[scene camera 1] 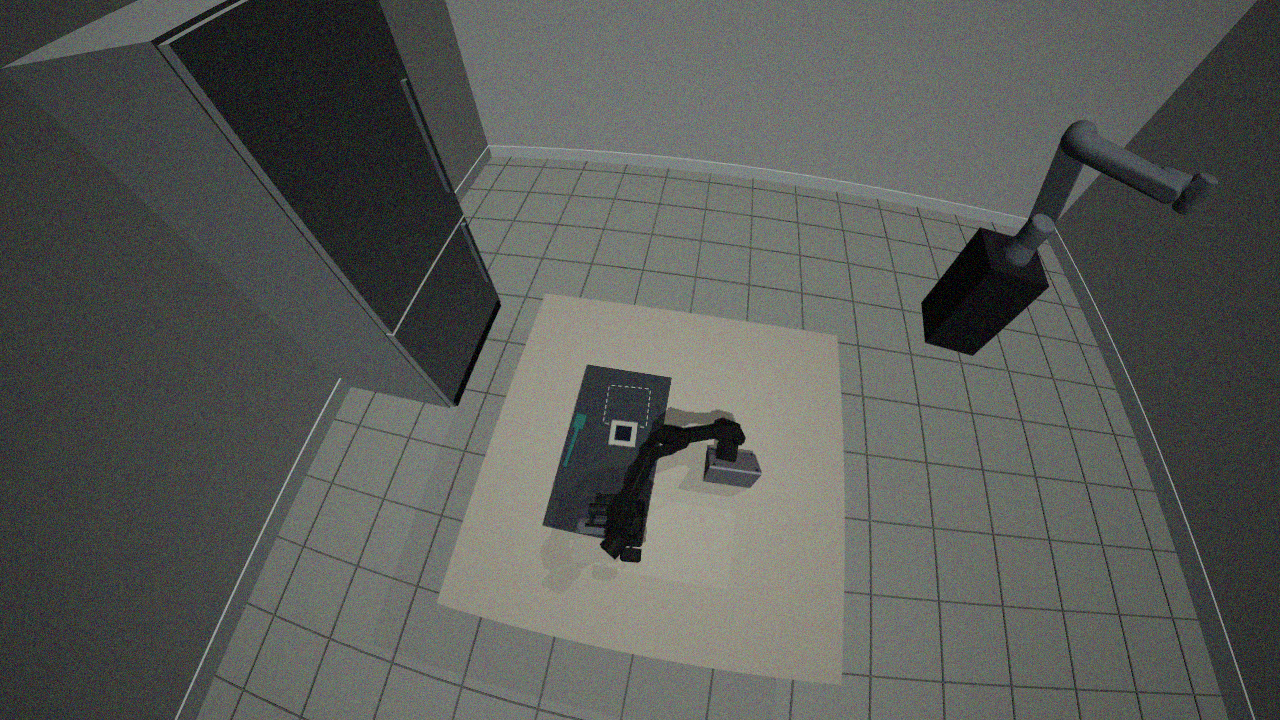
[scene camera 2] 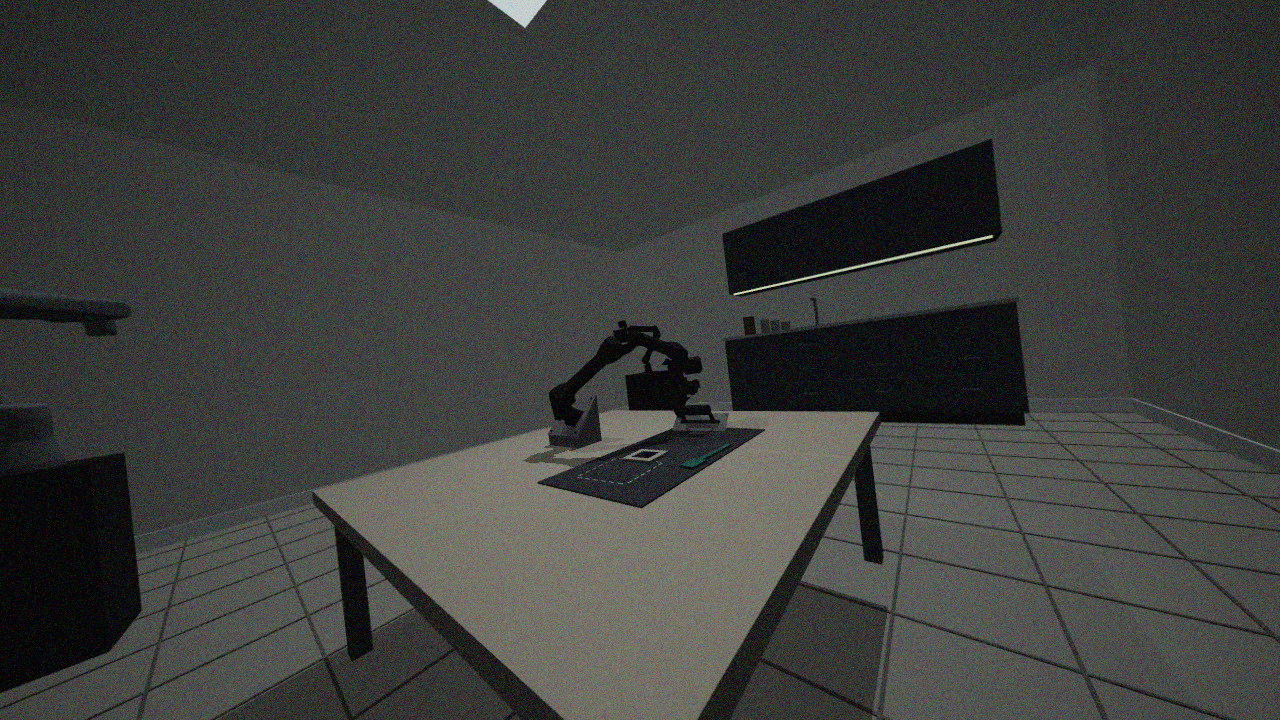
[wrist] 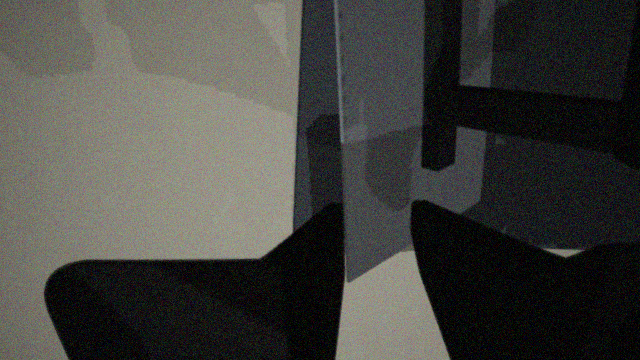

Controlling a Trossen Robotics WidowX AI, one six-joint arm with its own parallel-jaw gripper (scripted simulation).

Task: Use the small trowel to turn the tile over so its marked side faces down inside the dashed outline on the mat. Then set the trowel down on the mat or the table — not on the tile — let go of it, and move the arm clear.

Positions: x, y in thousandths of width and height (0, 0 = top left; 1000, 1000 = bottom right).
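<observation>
Wrist view: dark mat (wrist: 859, 543), my gripper (wrist: 588, 601). Scene camera 2: gripper again (scene camera 2: 532, 580).
</observation>
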